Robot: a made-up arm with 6 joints.
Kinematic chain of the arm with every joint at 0, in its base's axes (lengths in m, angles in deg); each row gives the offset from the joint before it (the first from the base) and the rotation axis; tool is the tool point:
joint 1: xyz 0 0 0.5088 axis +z
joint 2: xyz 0.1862 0 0 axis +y
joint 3: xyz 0 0 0.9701 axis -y
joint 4: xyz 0 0 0.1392 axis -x
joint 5: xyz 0.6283 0 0 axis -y
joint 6: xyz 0.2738 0 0 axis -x
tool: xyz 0 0 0
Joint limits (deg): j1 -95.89..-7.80 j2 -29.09..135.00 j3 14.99..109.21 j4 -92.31..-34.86 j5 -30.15..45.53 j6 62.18..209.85
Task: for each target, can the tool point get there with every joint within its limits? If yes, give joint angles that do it. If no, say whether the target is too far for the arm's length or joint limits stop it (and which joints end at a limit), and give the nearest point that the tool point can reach.
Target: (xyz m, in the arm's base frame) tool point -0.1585 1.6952 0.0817
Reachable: no: joint limits stop it (at a limit: joint 2, joint 3, joint 4, joint 5) | nearest point -0.1027 1.0979 1.6785 | short by 1.706 m
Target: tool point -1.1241 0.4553 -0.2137
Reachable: no: joint limits stop it (at a limit: joint 1, joint 2, joint 3, joint 4, joint 5) | nearest point -0.2533 -0.5526 -0.9530 | short by 1.523 m
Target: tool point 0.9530 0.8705 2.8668
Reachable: no: too far | nearest point 0.6824 0.0452 2.2915 | short by 1.042 m
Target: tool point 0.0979 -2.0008 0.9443
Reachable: yes | joints -87.77 82.79 94.84 -61.83 -4.75 165.49
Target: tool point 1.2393 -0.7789 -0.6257
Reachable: yes | joints -27.42 109.97 26.70 -43.98 39.38 151.32
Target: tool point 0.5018 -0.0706 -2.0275
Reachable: no: too far | nearest point 0.6853 -0.1164 -1.0753 | short by 0.971 m
